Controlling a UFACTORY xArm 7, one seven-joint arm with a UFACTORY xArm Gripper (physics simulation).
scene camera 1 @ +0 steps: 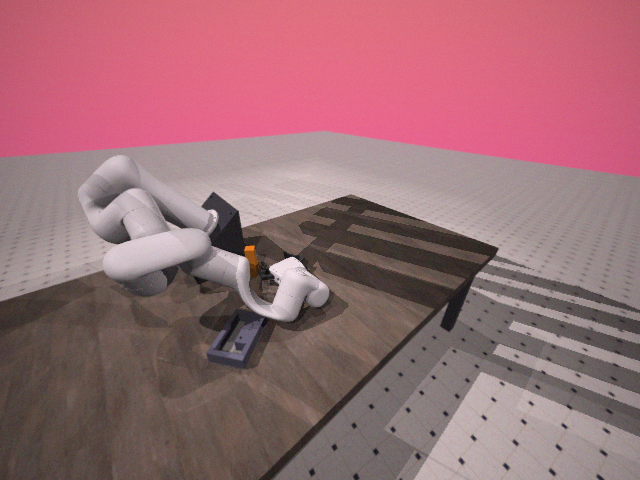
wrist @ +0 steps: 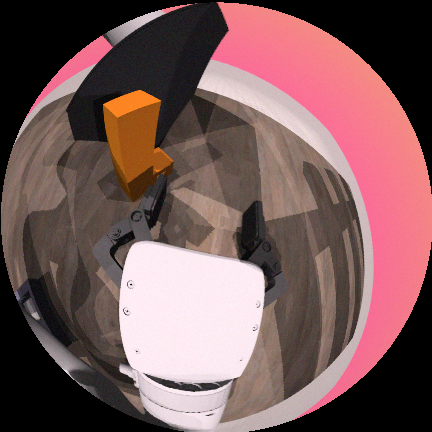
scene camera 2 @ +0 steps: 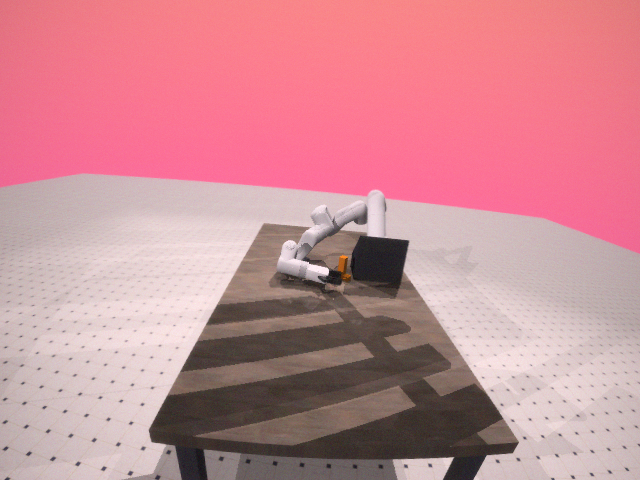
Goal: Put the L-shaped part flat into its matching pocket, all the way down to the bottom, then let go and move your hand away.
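Where they show: gripper, fingertip midpoint: (scene camera 1: 273, 259) (wrist: 208, 195) (scene camera 2: 341, 278); arm's base at its link origin: (scene camera 1: 205, 226) (wrist: 150, 42) (scene camera 2: 376, 246).
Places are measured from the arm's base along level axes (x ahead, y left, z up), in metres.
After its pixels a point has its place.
The orange L-shaped part (scene camera 1: 250, 254) @[y 0.092, x 0.171, z -0.057 m] (scene camera 2: 342, 264) @[y 0.112, x 0.158, z -0.074 m] (wrist: 134, 140) @[y 0.107, x 0.166, z -0.068 m] stands upright on the table, its long leg pointing up and its short foot low on the right in the wrist view. My gripper (scene camera 2: 333, 277) @[y 0.177, x 0.156, z -0.118 m] (wrist: 208, 195) @[y 0.177, x 0.156, z -0.118 m] is open and empty, low over the table beside the part. In the wrist view the left finger is close to the part's foot; whether they touch I cannot tell. The part is outside the space between the fingers. The blue-grey tray (scene camera 1: 222, 357) @[y -0.085, x 0.452, z -0.119 m] with the pocket lies on the table; part of its wall shows at the wrist view's left edge.
A large black block (scene camera 1: 225, 222) @[y 0.050, x 0.085, z 0.037 m] (scene camera 2: 381, 260) @[y 0.086, x -0.024, z -0.039 m] (wrist: 150, 65) @[y 0.071, x 0.096, z -0.028 m] stands just behind the part. The white arm (scene camera 1: 155, 253) @[y -0.143, x 0.332, z 0.119 m] (scene camera 2: 316, 232) @[y 0.023, x 0.302, z 0.039 m] reaches across the table, with its bent wrist close to the tray's far end in scene camera 1. The wooden table (scene camera 1: 129, 403) @[y -0.269, x 0.426, z -0.152 m] (scene camera 2: 310, 382) @[y 0.806, x 0.218, z -0.152 m] has a long edge at the right in scene camera 1.
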